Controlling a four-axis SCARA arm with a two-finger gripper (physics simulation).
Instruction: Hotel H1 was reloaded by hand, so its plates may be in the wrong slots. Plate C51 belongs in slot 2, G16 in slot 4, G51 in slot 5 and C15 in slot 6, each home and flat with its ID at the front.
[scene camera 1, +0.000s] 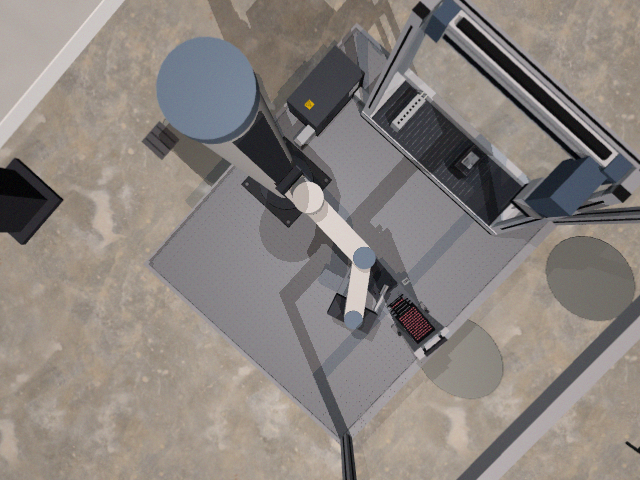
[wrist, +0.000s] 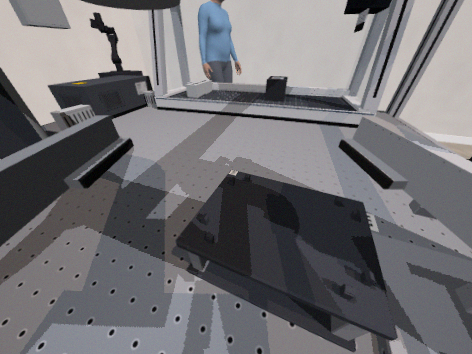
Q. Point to the gripper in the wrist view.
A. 236, 130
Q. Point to the gripper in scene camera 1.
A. At 369, 276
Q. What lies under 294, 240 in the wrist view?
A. A dark flat stand.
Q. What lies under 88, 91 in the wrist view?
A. A dark box.
